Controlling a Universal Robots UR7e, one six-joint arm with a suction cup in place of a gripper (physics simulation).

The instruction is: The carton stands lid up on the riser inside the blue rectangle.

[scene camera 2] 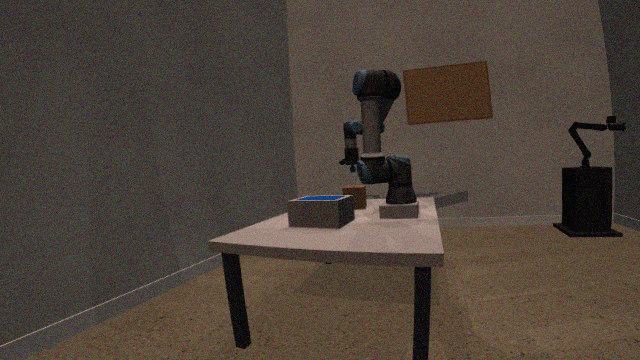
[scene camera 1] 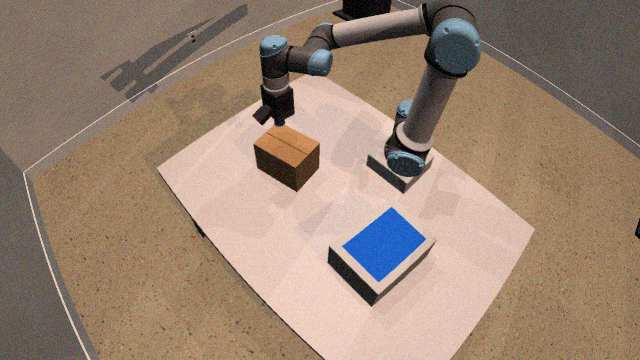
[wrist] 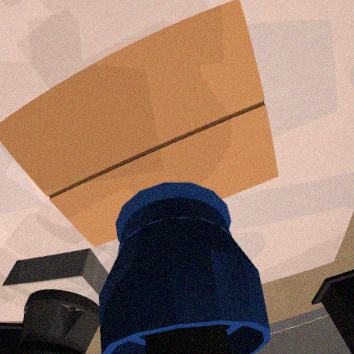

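Seen in the pictures: hand, tool point: (scene camera 2: 353,172) (wrist: 174,231); arm's base, link origin: (scene camera 2: 401,202) (wrist: 64,308).
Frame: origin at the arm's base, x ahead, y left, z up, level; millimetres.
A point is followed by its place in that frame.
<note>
The brown carton (scene camera 1: 287,146) @[x 335, y -234, z 66 mm] (scene camera 2: 356,198) @[x 292, y -166, z 2 mm] (wrist: 125,110) @[x 360, y -243, z 66 mm] stands upright on the table, with its seamed lid facing up. It is apart from the riser. The grey riser (scene camera 1: 350,271) @[x 459, y 210, z 30 mm] (scene camera 2: 315,214) @[x 316, y 317, z -3 mm] stands nearer the table's near end in the second scene view, with the blue rectangle (scene camera 1: 385,245) @[x 341, y 222, z 56 mm] (scene camera 2: 321,198) @[x 321, y 238, z 56 mm] on its top. My suction cup (scene camera 1: 280,123) (scene camera 2: 352,169) (wrist: 173,200) points down and is open, holding nothing. It hangs above the carton with a visible gap in the second scene view. In the wrist view it covers part of the lid's lower edge, to one side of the seam.
The pale table (scene camera 1: 235,240) @[x 640, y -122, z -64 mm] (scene camera 2: 280,240) @[x 358, y 533, z -64 mm] bears the carton, the riser and the arm's grey base block (scene camera 1: 385,172) @[x 98, y 2, z -27 mm] (scene camera 2: 398,210) @[x 0, y 88, z -25 mm] (wrist: 50,267) @[x 99, y -11, z -30 mm]. The base block is to the carton's right in the first scene view. A black pedestal (scene camera 2: 586,200) with another arm stands on the floor away from the table.
</note>
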